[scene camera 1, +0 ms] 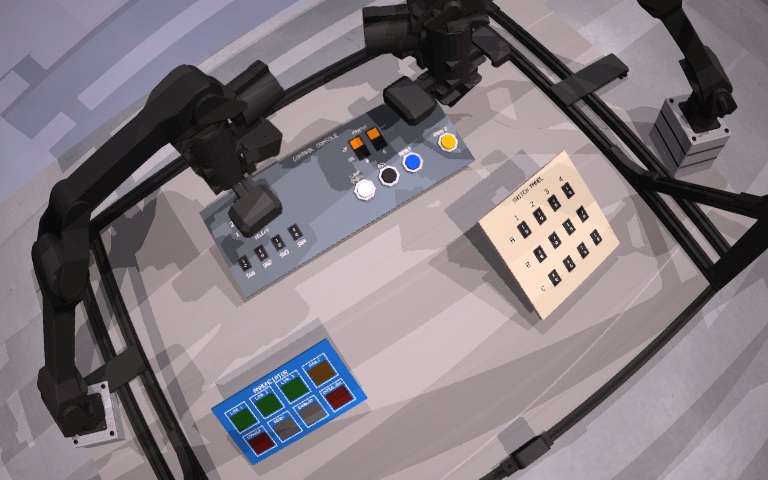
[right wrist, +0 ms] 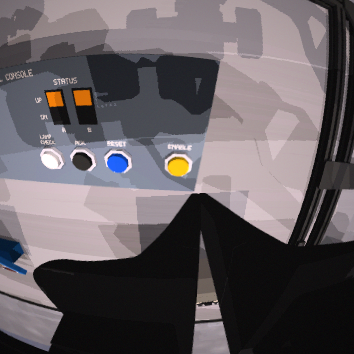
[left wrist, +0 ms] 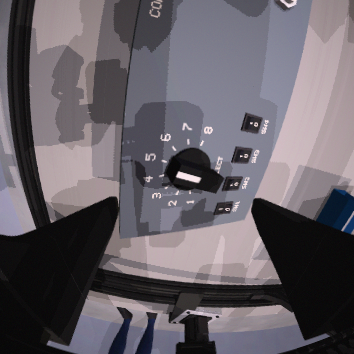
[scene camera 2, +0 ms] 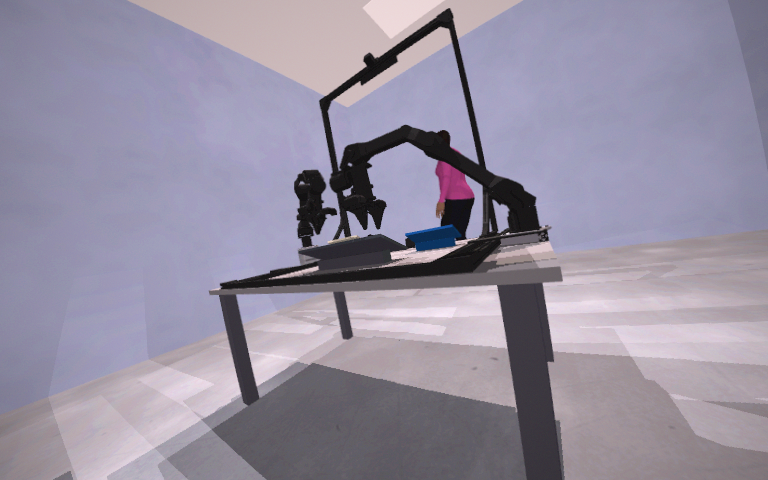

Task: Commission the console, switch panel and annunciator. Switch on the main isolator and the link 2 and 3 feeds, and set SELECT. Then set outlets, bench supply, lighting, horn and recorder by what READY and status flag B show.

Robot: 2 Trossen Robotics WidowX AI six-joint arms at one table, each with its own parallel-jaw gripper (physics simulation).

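Seen in the pictures: left gripper, between the fingertips: [left wrist: 185, 204] [scene camera 2: 372, 229]; right gripper, between the fingertips: [scene camera 1: 450, 104] [right wrist: 197, 199] [scene camera 2: 318, 234]; left arm's base, origin of its link: [scene camera 1: 89, 414] [left wrist: 195, 319] [scene camera 2: 525, 230]; right arm's base, origin of its link: [scene camera 1: 699, 116] [scene camera 2: 307, 247].
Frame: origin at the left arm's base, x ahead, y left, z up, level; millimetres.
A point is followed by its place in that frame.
Note:
The grey control console [scene camera 1: 317, 206] @(x 483, y 202, z 32 mm) [scene camera 2: 362, 247] @(x 435, y 224, z 35 mm) [left wrist: 210, 70] @(x 457, y 230, z 46 mm) has a black SELECT knob [left wrist: 192, 162] @(x 393, y 213, z 54 mm); its white bar lies toward the 4 and 5 side, exact number unclear. My left gripper [scene camera 1: 254, 210] @(x 377, y 212, z 87 mm) [scene camera 2: 370, 226] @(x 377, y 212, z 87 mm) [left wrist: 185, 204] @(x 377, y 212, z 87 mm) is open and empty above the knob, hiding it in scene camera 1. My right gripper [scene camera 2: 318, 231] @(x 709, y 244, z 120 mm) [right wrist: 197, 199] @(x 709, y 244, z 120 mm) is shut and empty above the console's ENABLE end. Status flag A [right wrist: 55, 99] @(x 569, y 273, z 54 mm) and flag B [right wrist: 82, 97] @(x 597, y 280, z 54 mm) show orange at UP. The READY tile [scene camera 1: 284, 426] @(x 344, y -98, z 22 mm) on the blue annunciator [scene camera 1: 330, 346] @(x 443, y -13, z 49 mm) [scene camera 2: 433, 233] @(x 339, y -50, z 34 mm) looks grey and unlit.
The cream switch panel [scene camera 1: 515, 260] @(x 714, y 13, z 55 mm) stands tilted at the right. White [right wrist: 51, 159] @(x 561, y 205, z 36 mm), black [right wrist: 83, 160] @(x 602, y 216, z 36 mm), blue [right wrist: 118, 162] @(x 641, y 225, z 36 mm) and yellow ENABLE [right wrist: 178, 165] @(x 703, y 241, z 36 mm) buttons line the console. Rockers SW1 [left wrist: 224, 208] @(x 353, y 153, z 27 mm) to SW4 [left wrist: 252, 123] @(x 440, y 176, z 27 mm) lie beside the knob. Black frame rails [scene camera 1: 679, 223] @(x 1036, y -13, z -7 mm) edge the table.

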